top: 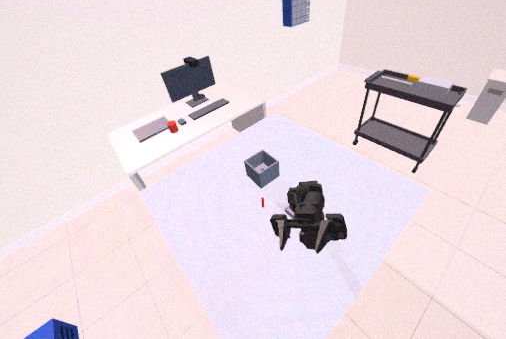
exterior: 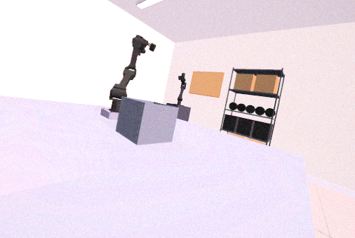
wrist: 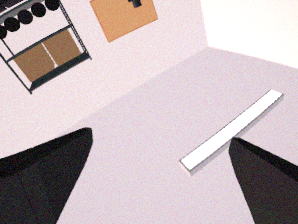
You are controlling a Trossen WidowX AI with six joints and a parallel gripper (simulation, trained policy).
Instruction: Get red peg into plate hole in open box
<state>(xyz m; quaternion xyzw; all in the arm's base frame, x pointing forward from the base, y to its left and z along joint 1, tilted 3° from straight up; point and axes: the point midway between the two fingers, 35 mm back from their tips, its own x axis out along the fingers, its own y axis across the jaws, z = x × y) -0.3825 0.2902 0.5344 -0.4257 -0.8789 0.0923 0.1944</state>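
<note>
My gripper tip is now 56 cm above the red peg, 51 cm short of it and 17 cm to the left of it. Round my gripper tip: pale plate 72 cm ahead, 56 cm below, 30 cm to the right.
</note>
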